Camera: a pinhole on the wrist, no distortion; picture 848 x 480 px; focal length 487.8 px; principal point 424.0 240.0 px. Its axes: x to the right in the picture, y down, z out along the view. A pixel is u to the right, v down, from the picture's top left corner.
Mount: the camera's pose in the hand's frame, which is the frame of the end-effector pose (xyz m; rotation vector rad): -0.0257 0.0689 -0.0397 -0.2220 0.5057 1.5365
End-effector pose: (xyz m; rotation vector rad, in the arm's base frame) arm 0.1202 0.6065 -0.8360 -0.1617 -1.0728 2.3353
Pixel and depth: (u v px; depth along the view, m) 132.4 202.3 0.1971
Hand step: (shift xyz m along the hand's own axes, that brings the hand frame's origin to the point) 0.0284 0.0506 0.1832
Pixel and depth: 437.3 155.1 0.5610
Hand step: 0.1669 0.3284 0.4294
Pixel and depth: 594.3 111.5 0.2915
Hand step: 0.0961 0.2866 0.1577
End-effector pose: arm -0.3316 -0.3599 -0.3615 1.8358 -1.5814 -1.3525
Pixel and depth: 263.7 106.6 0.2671
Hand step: 0.0962 0.1064 0.2213
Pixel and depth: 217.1 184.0 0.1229
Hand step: 0.0117 0.0764 0.0890
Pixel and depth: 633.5 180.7 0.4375
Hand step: 0.0945 0.4296 0.2518
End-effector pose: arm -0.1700 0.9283 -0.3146 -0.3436 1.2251 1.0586
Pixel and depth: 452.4 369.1 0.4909
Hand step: -0.0697 0.3182 0.4014
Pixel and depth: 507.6 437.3 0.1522
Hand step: -0.0610 0.1625 0.0931
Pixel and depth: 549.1 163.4 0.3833
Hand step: 0.0958 0.3251 0.2428
